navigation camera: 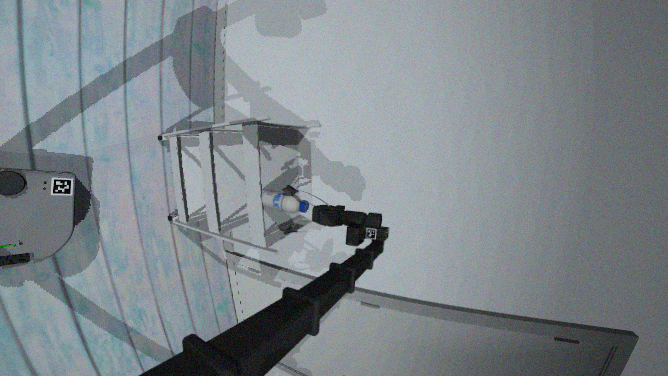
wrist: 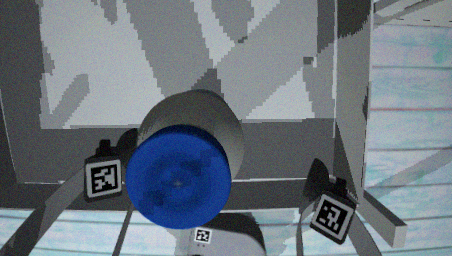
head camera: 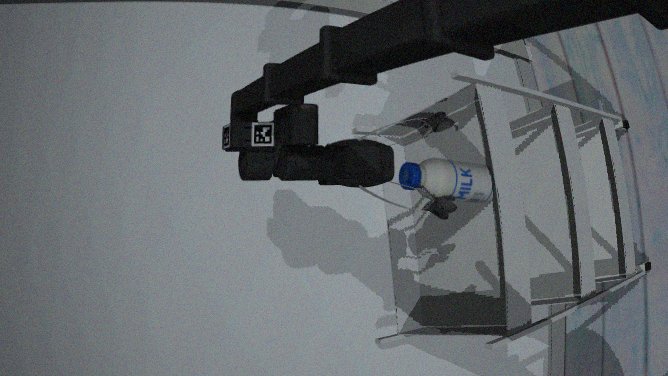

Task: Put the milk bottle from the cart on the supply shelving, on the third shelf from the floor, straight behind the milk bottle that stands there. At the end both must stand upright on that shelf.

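Pixels of known places: gripper, fingertip midpoint: (navigation camera: 282, 209) (head camera: 453, 165); robot's base, origin of the base link: (navigation camera: 9, 181) (wrist: 202, 238).
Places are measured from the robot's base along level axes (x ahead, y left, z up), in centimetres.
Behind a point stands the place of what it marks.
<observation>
The milk bottle (head camera: 472, 185) @[x 1.3, y -62.3, z 73.7 cm] (navigation camera: 287, 202) @[x 0.7, y -62.5, z 79.9 cm] (wrist: 177, 177) @[x -0.3, y -66.1, z 85.2 cm], white with a blue cap and blue lettering, stands upright in the top tray of the pale grey cart (head camera: 515, 250) @[x 11.9, y -54.6, z 69.8 cm] (navigation camera: 254, 175) @[x 8.8, y -55.3, z 70.8 cm] (wrist: 352, 125) @[x -14.4, y -67.9, z 70.4 cm]. My gripper (head camera: 439, 165) @[x -2.0, y -63.9, z 76.7 cm] (navigation camera: 290, 209) @[x -2.0, y -63.9, z 76.7 cm] (wrist: 222, 163) @[x -2.0, y -63.9, z 76.7 cm] is open and points down over the tray, with its fingertips around the bottle's upper part. In the wrist view the cap lies between the fingers, close to the left one and well apart from the right one. The supply shelving and the other milk bottle cannot be made out.
The cart has lower shelves beneath the top tray and raised walls around the tray. My base (navigation camera: 37, 215) @[x -9.9, y -6.9, z 16.0 cm] (wrist: 225, 245) @[x -9.2, y -10.4, z 16.0 cm] stands on the plank floor near the cart. A pale wall rises behind the cart. A grey panel (navigation camera: 475, 340) @[x -55.8, y -103.2, z 152.0 cm] with a dark edge is at the navigation view's lower right.
</observation>
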